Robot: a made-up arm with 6 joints. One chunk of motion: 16 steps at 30 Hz.
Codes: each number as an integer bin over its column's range. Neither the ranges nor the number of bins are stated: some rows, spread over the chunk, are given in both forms.
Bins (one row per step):
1: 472 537 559 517 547 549
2: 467 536 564 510 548 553
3: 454 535 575 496 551 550
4: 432 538 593 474 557 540
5: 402 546 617 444 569 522
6: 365 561 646 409 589 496
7: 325 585 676 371 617 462
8: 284 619 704 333 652 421
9: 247 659 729 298 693 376
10: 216 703 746 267 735 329
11: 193 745 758 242 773 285
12: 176 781 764 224 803 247
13: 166 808 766 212 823 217
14: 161 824 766 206 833 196
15: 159 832 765 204 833 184
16: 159 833 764 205 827 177
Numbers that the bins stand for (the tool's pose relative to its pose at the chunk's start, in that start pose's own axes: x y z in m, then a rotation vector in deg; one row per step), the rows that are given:
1: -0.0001 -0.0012 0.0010 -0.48 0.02 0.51
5: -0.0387 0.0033 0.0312 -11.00 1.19 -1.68
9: -0.1240 0.0598 0.0895 -32.05 7.77 -13.51
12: -0.1631 0.1209 0.1077 -42.71 13.60 -23.97
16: -0.1725 0.1469 0.1077 -45.45 14.87 -29.65
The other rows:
2: -0.0029 -0.0017 0.0036 -1.49 0.07 0.84
3: -0.0101 -0.0022 0.0093 -3.50 0.23 0.59
4: -0.0222 -0.0007 0.0187 -6.68 0.55 -0.22
6: -0.0590 0.0108 0.0463 -16.05 2.25 -3.78
7: -0.0811 0.0228 0.0619 -21.52 3.73 -6.54
8: -0.1036 0.0398 0.0764 -27.00 5.59 -9.86
10: -0.1411 0.0819 0.0983 -36.51 9.99 -17.32
11: -0.1537 0.1029 0.1046 -40.12 12.01 -20.89
13: -0.1686 0.1344 0.1087 -44.44 14.66 -26.41
14: -0.1714 0.1424 0.1087 -45.31 15.19 -28.11
15: -0.1725 0.1464 0.1082 -45.59 15.19 -29.08

